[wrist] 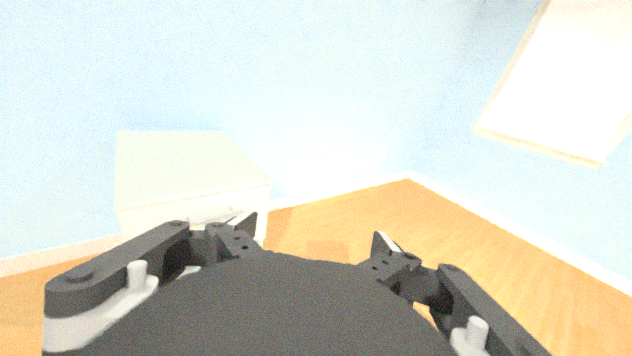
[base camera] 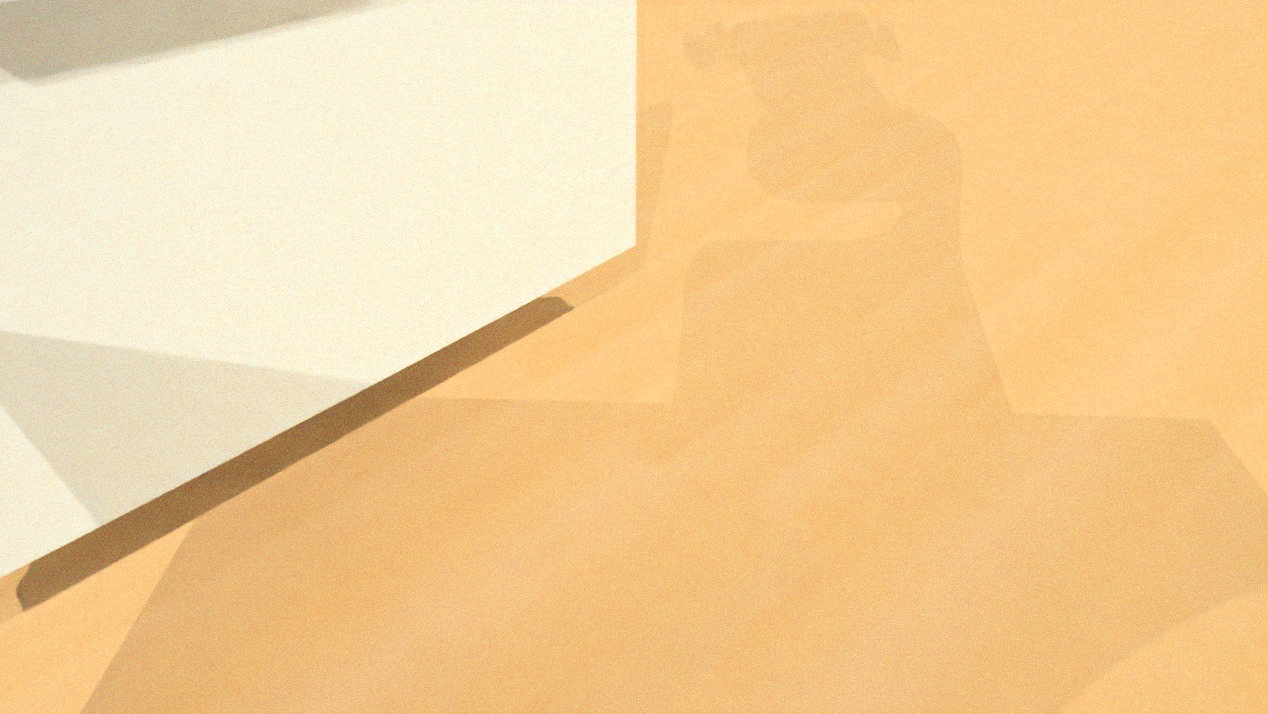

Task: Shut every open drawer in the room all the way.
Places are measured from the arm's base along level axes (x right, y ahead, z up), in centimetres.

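Pixels of known places: gripper, fingertip midpoint: (wrist: pixel 313 233).
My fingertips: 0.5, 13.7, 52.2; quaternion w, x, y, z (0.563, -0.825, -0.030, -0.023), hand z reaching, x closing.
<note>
Ahead of a thing's pixels: the offset from my fingertips to its top centre, as dx, dy, dz. "*": to the spot under its first point. Level surfaces: height alone.
A pale cabinet (wrist: pixel 185 167) stands against the blue wall, left of centre in the wrist view. A strip of its upper drawer front {-32.6, +40.5, -29.2} (wrist: pixel 165 215) shows below its top, with a faint handle; the lower part is hidden behind the left finger. A small pale patch {* -49.8, +52.7, -83.8} (wrist: pixel 191 270) shows through the left finger linkage; I cannot tell if it belongs to an open drawer. In the base view a large white panel (base camera: pixel 310 204) fills the upper left, with a dark gap under its slanting lower edge. My gripper (wrist: pixel 313 233) is open, with nothing between its fingers.
Wood floor {dz -91.9} (base camera: pixel 1109 221) (wrist: pixel 380 210) runs to a room corner right of the cabinet in the wrist view. White baseboard (wrist: pixel 525 232) lines the walls. A bright white framed panel (wrist: pixel 560 85) is high on the right wall. The robot's shadow falls across the floor in the base view.
</note>
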